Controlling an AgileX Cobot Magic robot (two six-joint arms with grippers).
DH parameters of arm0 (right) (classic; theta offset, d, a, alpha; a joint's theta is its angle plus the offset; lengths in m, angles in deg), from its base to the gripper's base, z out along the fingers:
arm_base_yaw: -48.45 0.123 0 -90
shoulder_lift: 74.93 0 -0.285 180
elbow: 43.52 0 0.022 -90
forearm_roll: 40.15 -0.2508 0 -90
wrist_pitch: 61.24 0 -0.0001 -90
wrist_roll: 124.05 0.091 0 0
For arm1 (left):
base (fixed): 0 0 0 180
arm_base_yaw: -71.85 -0.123 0 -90
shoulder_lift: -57.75 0 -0.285 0
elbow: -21.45 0 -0.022 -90
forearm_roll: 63.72 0.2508 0 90
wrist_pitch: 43.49 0 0.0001 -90
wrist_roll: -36.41 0.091 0 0
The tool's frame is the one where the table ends.
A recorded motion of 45 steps. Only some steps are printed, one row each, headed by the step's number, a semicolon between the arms.
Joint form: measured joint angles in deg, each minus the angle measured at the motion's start. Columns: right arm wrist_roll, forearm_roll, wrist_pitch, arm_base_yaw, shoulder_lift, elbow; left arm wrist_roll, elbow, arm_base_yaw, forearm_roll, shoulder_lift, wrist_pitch.
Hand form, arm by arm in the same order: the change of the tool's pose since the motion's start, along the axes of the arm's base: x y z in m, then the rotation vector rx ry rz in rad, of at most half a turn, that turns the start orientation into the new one. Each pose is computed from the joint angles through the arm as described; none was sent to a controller.
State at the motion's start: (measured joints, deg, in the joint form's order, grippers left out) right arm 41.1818 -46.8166 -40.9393 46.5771 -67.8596 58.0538; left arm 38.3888 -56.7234 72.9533 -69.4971 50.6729 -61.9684
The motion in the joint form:
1: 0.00 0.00 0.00 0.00 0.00 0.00; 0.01 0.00 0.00 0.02 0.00 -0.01
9: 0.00 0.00 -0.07 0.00 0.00 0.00; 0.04 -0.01 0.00 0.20 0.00 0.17
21: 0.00 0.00 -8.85 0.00 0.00 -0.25; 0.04 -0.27 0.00 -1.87 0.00 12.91
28: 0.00 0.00 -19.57 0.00 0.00 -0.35; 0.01 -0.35 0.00 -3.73 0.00 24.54
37: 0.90 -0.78 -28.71 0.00 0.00 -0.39; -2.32 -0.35 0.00 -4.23 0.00 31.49
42: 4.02 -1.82 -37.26 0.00 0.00 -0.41; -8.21 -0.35 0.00 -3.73 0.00 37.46
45: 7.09 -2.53 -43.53 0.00 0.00 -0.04; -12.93 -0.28 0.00 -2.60 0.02 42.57
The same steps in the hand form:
1: 0.0000 0.0000 0.0000 0.0000 0.0000 0.0000; 0.0000 0.0000 0.0000 0.0005 0.0002 0.0000
9: 0.0000 0.0000 0.0001 0.0000 -0.0012 -0.0001; 0.0001 0.0001 0.0002 0.0041 -0.0029 0.0004
21: 0.0029 -0.0017 0.0122 -0.0035 -0.1490 -0.0179; 0.0028 0.0017 0.0186 -0.0380 -0.2184 0.0235
28: 0.0035 -0.0036 0.0285 -0.0079 -0.3331 -0.0395; 0.0015 0.0045 0.0363 -0.0763 -0.4171 0.0517
37: 0.0014 -0.0054 0.0425 0.0177 -0.4911 -0.0608; -0.0011 0.0065 0.0469 -0.1290 -0.5358 0.0682
42: -0.0025 -0.0075 0.0552 0.0874 -0.6403 -0.0799; -0.0044 0.0079 0.0556 -0.2271 -0.6372 0.0693
45: -0.0071 -0.0092 0.0662 0.1515 -0.7570 -0.0880; -0.0080 0.0085 0.0634 -0.2934 -0.7262 0.0577

